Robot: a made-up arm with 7 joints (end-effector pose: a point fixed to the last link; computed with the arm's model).
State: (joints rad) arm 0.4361 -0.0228 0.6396 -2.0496 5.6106 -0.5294 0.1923
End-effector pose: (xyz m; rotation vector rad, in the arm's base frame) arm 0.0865 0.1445 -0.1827 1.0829 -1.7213 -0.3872
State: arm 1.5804 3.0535 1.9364 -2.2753 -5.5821 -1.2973 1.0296
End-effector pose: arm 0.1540 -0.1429 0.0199 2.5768 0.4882 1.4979
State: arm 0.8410 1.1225 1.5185 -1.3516 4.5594 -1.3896 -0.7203
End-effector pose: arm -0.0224 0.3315 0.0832 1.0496 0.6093 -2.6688
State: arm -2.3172 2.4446 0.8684 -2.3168 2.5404 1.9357 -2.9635
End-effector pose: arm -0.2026 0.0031 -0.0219 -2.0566 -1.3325 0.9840
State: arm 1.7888 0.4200 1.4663 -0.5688 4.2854 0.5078 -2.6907
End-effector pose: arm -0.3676 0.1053 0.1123 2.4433 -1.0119 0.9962
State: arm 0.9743 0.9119 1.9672 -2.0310 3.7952 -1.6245 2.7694
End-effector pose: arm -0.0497 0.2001 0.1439 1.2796 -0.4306 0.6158
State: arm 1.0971 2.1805 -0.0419 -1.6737 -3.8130 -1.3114 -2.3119
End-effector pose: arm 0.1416 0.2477 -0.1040 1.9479 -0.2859 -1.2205
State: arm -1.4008 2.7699 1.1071 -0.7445 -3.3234 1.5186 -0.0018
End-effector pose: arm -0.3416 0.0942 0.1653 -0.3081 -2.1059 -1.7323
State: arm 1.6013 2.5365 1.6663 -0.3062 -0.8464 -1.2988 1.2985
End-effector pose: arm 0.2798 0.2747 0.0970 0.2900 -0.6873 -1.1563
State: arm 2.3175 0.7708 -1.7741 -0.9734 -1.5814 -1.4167 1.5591
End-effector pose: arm -0.2506 -0.1162 0.2562 2.5973 -1.1409 -1.0391
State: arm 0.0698 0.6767 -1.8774 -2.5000 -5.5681 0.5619 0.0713
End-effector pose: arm -0.0561 -0.0918 -0.1330 -1.5960 0.0246 -0.9335
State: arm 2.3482 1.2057 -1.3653 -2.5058 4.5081 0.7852 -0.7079
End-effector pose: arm -0.1320 -0.0919 0.0552 -0.5113 -0.1314 -2.0074
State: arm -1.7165 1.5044 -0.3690 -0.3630 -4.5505 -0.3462 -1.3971
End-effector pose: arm 0.1722 0.2998 0.2077 1.4360 -2.0112 0.7533
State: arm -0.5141 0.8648 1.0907 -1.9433 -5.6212 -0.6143 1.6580
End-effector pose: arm 0.1041 0.2202 0.1046 1.4903 2.2351 0.4695
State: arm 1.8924 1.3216 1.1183 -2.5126 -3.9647 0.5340 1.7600
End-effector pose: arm 0.0661 0.1473 -0.0492 -0.7251 0.3457 2.1266
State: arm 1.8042 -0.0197 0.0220 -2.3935 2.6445 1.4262 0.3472
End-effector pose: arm -0.1022 0.0357 -0.1565 -2.1789 -0.0913 1.6081
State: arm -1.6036 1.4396 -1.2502 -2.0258 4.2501 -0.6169 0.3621
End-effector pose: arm 0.2396 -0.0060 0.0786 -1.3940 -0.0316 1.7804
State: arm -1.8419 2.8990 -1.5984 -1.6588 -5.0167 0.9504 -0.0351
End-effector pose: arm -0.0400 0.2903 0.0869 0.7532 -0.8013 0.6881
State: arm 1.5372 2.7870 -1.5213 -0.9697 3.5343 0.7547 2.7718
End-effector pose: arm 0.1406 0.3301 0.1159 -0.4889 1.6876 -1.7104
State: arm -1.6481 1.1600 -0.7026 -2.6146 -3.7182 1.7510 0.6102
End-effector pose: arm 0.0832 -0.0779 0.0973 0.0633 0.3158 -1.3786
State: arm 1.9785 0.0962 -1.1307 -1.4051 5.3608 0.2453 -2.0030
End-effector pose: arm -0.2189 -0.2379 -0.0941 -0.6915 -0.7128 -2.4348
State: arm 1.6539 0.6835 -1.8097 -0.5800 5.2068 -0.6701 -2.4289
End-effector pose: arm -0.3930 -0.0002 0.0633 0.9490 2.3257 1.1852
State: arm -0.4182 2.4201 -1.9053 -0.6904 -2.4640 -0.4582 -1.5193
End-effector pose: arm -0.0673 0.3470 0.1732 2.0427 -0.5193 0.9430
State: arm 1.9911 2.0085 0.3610 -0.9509 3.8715 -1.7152 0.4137
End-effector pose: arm 0.0167 0.3730 -0.0614 -1.7714 2.0760 -1.0253
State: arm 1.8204 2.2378 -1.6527 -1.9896 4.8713 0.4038 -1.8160
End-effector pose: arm -0.1540 0.1671 0.1222 1.3726 0.9944 1.4750
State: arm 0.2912 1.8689 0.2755 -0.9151 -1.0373 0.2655 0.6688
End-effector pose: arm 0.1635 0.3294 0.0993 2.1022 -0.2610 -0.8936
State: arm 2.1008 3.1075 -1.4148 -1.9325 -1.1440 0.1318 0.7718
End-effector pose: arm 0.0314 0.2627 0.0337 -1.5500 1.9175 -1.7352
